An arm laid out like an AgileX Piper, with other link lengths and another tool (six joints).
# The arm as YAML. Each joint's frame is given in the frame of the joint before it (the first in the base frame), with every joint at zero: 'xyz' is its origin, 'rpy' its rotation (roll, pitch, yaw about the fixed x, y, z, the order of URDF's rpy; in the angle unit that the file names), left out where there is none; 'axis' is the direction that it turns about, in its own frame. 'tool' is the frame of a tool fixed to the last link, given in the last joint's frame.
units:
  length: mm
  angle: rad
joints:
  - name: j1
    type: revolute
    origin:
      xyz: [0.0, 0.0, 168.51]
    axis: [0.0, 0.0, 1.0]
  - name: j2
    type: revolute
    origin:
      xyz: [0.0, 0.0, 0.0]
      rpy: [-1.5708, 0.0, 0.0]
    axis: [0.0, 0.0, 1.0]
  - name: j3
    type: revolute
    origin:
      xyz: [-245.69, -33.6, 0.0]
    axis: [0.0, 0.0, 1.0]
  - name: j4
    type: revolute
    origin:
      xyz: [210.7, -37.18, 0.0]
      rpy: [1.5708, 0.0, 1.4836]
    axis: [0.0, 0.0, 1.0]
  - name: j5
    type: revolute
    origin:
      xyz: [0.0, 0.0, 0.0]
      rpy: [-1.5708, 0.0, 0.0]
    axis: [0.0, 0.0, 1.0]
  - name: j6
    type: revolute
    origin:
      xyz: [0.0, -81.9, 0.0]
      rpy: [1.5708, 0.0, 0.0]
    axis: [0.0, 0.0, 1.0]
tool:
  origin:
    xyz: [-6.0, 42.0, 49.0]
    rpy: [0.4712, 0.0, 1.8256]
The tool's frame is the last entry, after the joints.
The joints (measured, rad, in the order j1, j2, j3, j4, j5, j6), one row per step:
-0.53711 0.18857 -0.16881 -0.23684 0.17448 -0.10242
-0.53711 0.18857 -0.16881 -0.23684 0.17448 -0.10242
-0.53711 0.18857 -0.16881 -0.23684 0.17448 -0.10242
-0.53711 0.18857 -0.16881 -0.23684 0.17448 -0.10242
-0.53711 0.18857 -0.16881 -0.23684 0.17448 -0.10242
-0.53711 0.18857 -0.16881 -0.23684 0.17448 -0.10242
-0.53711 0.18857 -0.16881 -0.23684 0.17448 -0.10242
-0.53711 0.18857 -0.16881 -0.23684 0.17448 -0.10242
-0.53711 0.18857 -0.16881 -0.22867 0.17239 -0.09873
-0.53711 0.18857 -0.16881 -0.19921 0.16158 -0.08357
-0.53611 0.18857 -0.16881 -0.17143 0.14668 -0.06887
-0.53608 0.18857 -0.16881 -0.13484 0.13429 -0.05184
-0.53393 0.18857 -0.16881 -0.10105 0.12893 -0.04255
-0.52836 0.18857 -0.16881 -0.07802 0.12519 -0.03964
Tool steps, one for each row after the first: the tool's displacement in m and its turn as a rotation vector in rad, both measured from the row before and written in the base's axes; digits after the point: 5 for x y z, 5 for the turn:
0.00000 0.00000 0.00000 0.00000 0.00000 0.00000
0.00000 0.00000 0.00000 0.00000 0.00000 0.00000
0.00000 0.00000 0.00000 0.00000 0.00000 0.00000
0.00000 0.00000 0.00000 0.00000 0.00000 0.00000
0.00000 0.00000 0.00000 0.00000 0.00000 0.00000
0.00000 0.00000 0.00000 0.00000 0.00000 0.00000
0.00000 0.00000 0.00000 0.00000 0.00000 0.00000
0.00019 0.00028 0.00072 0.00901 -0.00790 0.00066
0.00072 0.00100 0.00310 0.03240 -0.03221 0.00283
0.00069 0.00102 0.00360 0.02855 -0.03450 0.00438
0.00058 0.00091 0.00376 0.03943 -0.03810 0.00317
0.00036 0.00087 0.00245 0.03415 -0.02660 0.00447
0.00028 0.00101 0.00155 0.02039 -0.01634 0.00728

